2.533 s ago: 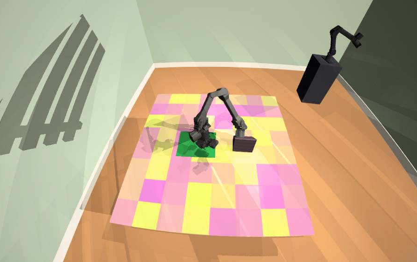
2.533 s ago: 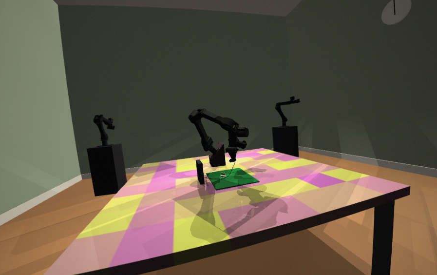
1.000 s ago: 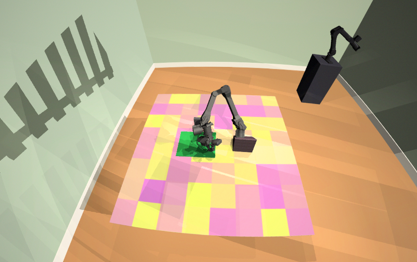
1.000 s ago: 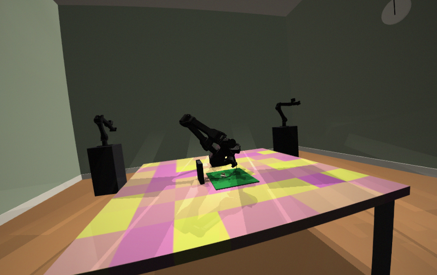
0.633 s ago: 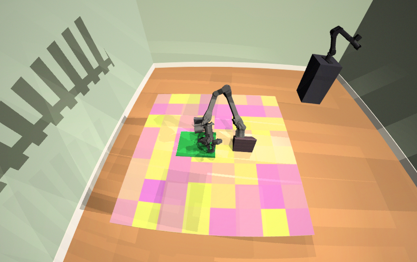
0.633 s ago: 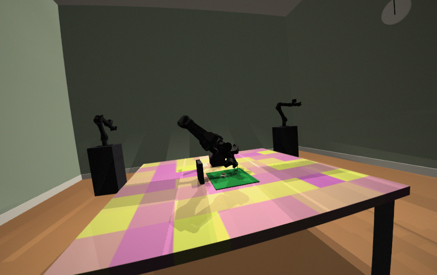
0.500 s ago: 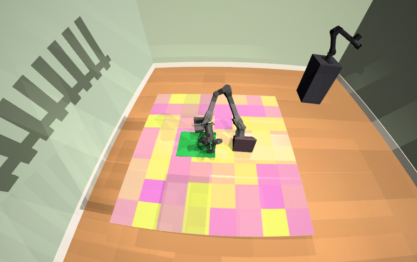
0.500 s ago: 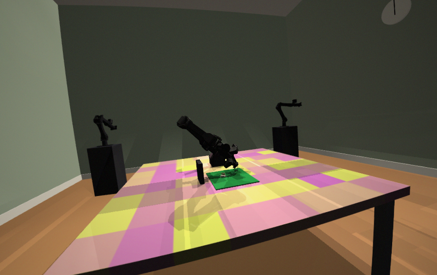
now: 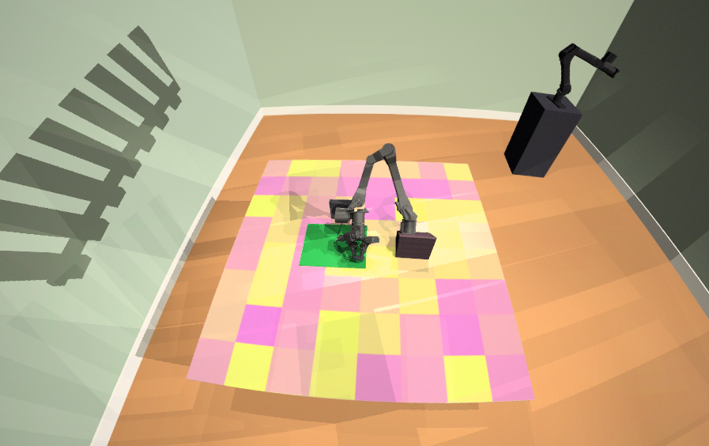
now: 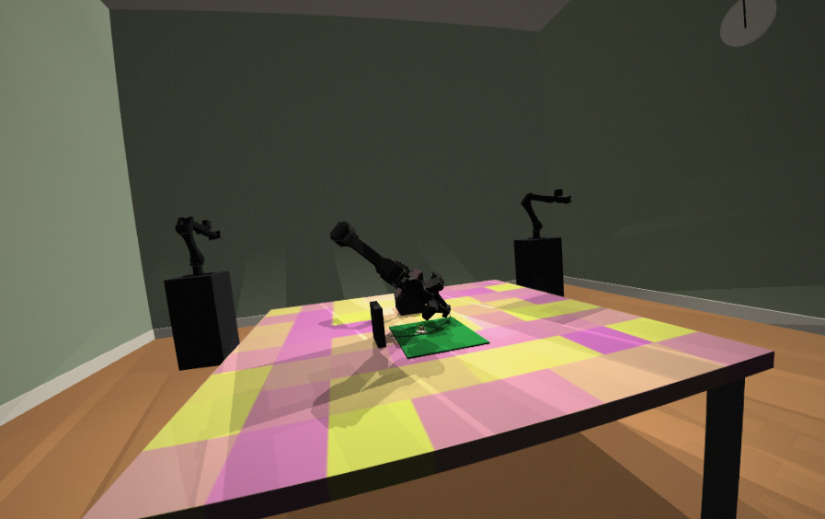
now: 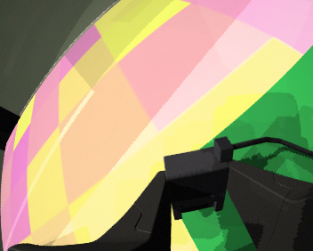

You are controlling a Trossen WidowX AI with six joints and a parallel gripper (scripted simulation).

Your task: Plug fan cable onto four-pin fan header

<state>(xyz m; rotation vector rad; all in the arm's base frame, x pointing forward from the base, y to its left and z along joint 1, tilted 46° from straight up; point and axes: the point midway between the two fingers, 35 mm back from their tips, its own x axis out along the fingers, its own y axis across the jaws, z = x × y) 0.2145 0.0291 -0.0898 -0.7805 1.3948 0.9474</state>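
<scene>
Now: the green board 120 mm ahead of my gripper tip, 90 mm to the right of it and 60 mm below it. Round my gripper tip: dark plug (10 mm to the right, 10 mm below); then black fan (260 mm to the right, 110 mm ahead, 20 mm above).
</scene>
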